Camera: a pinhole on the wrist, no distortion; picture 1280 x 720 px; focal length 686.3 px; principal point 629.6 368.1 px. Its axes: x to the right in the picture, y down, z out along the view. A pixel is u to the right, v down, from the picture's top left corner.
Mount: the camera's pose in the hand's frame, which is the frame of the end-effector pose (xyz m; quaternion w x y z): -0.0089 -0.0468 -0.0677 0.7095 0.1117 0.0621 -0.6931
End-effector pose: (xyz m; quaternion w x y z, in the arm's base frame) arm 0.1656 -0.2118 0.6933 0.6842 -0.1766 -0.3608 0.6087
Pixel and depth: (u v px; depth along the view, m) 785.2 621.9 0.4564
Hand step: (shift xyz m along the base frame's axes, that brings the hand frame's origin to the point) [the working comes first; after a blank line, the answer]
In the camera's frame: 0.1035 0.1688 0.4564

-0.0751 0.0053 0.4558
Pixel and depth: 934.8 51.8 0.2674
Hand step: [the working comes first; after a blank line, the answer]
In the camera's frame: 0.1189 -0.1232 0.2674

0.0534 -0.2154 0.2192
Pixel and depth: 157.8 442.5 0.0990
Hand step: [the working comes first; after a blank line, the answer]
In the camera's frame: -0.0681 0.0107 0.0990

-0.0287 -0.0166 0.0321
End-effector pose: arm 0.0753 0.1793 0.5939 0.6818 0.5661 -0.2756 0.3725
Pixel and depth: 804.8 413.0 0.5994
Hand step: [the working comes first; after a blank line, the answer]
In the camera's frame: 0.1530 0.0392 0.5994

0.2989 -0.4957 -0.0983
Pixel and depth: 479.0 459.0 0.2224
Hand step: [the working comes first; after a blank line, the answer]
In the camera's frame: -0.0488 0.0295 0.2224

0.0536 -0.1613 0.0064
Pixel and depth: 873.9 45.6 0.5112
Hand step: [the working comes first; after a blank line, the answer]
In the camera's frame: 0.1820 -0.2402 0.5112

0.1472 -0.4398 -0.3444
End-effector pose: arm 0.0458 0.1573 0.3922 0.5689 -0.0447 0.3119 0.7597
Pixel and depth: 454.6 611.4 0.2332
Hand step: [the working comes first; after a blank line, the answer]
In the camera's frame: -0.0595 0.0827 0.2332

0.0717 0.1476 0.1002
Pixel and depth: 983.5 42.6 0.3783
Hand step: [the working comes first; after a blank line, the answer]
In the camera's frame: 0.1951 -0.1794 0.3783

0.4358 0.0041 0.1381
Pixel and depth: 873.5 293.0 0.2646
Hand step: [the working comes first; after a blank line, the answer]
In the camera's frame: 0.0940 -0.0290 0.2646

0.2464 0.0740 0.0672
